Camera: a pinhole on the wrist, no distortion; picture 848 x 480 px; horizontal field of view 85.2 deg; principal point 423.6 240.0 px. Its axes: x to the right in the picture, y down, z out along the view. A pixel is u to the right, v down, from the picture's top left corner.
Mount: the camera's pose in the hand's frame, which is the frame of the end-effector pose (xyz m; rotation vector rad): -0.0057 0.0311 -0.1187 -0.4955 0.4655 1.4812
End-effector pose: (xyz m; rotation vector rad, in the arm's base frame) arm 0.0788 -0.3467 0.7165 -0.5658 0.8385 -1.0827
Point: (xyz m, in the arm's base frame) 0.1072 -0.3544 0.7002
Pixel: 64.8 115.4
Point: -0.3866 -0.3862 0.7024
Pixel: behind the camera
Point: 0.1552 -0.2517 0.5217
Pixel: 744.4 262.5
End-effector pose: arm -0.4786 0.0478 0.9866 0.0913 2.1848 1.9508
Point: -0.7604 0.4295 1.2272
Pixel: outside the picture
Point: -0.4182 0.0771 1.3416
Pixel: 721.9 391.9
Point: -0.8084 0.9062 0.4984
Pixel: outside the picture
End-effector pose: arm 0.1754 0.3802 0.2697 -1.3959 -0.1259 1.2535
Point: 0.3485 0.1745 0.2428
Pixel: behind the camera
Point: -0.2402 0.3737 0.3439
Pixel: 283.5 456.0
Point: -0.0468 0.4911 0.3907
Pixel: 35.0 345.5
